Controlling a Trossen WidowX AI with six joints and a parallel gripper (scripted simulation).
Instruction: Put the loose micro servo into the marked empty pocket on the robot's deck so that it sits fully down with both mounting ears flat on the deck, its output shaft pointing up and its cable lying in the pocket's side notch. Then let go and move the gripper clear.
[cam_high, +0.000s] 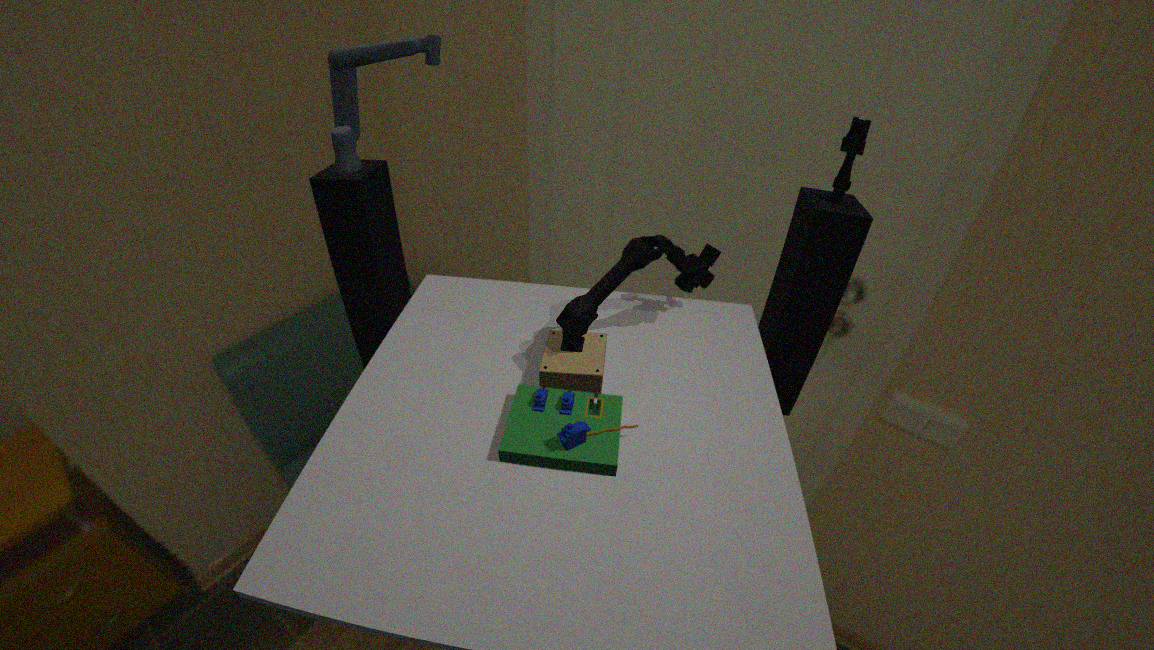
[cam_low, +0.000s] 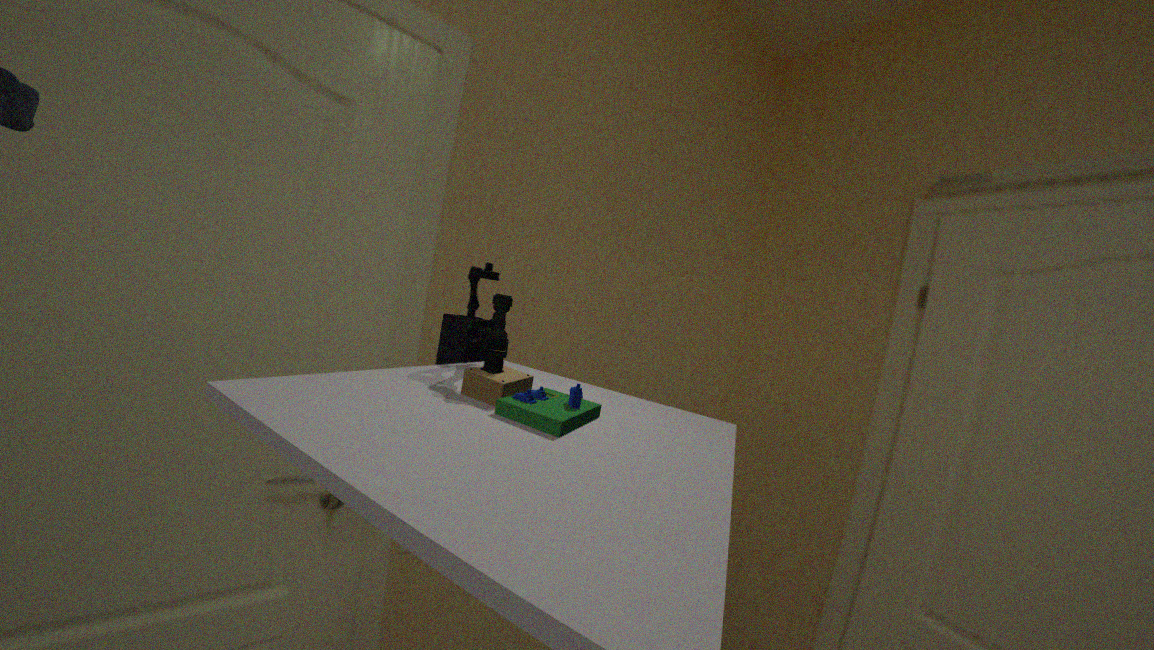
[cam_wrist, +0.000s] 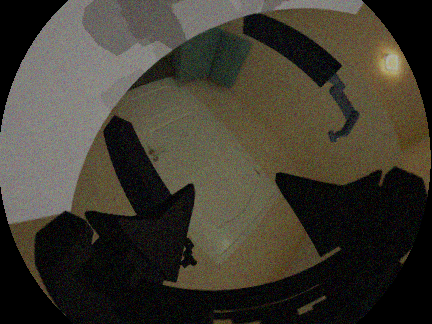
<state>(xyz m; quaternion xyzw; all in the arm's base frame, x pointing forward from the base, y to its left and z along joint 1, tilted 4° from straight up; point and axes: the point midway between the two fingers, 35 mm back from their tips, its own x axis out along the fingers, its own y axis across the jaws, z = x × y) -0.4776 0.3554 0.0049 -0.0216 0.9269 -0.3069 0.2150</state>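
Now: gripper tip 82 cm short of the green deck, 33 cm to the left of it and 10 cm above it.
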